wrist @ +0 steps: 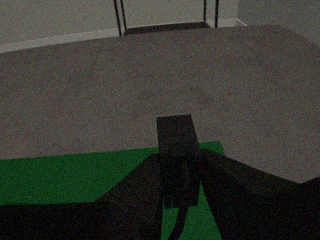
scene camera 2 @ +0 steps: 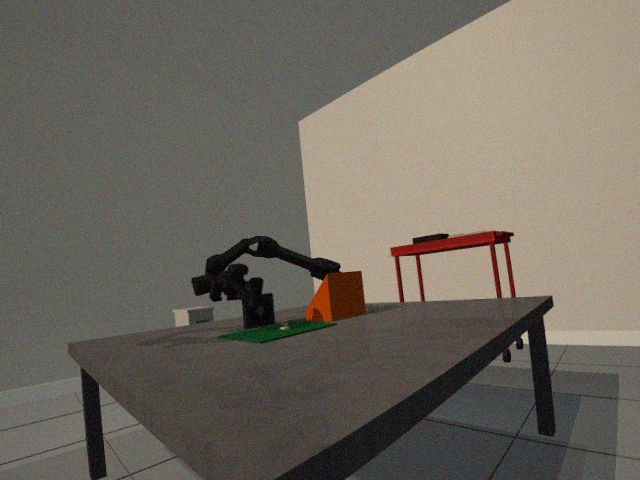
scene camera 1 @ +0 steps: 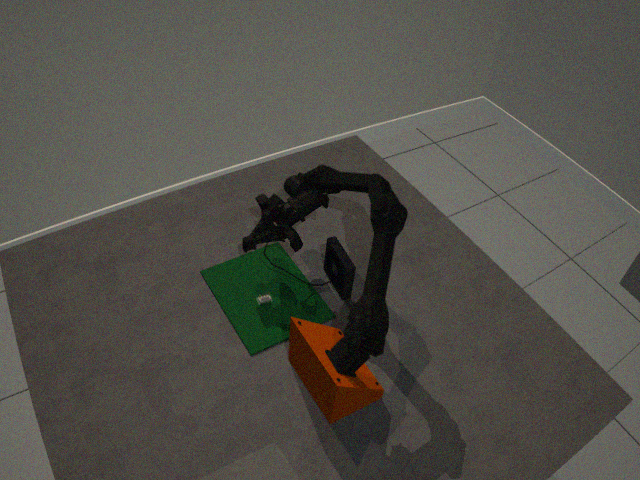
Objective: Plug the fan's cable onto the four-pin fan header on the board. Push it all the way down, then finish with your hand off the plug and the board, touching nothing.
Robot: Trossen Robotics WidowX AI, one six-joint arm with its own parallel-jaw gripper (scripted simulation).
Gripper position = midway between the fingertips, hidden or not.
In view: my gripper (scene camera 1: pixel 251 240), a black plug (wrist: pixel 177 139) and a green board (scene camera 1: pixel 236 284).
My gripper is seen too in the wrist view (wrist: pixel 178 160) and in scene camera 2 (scene camera 2: pixel 251 297).
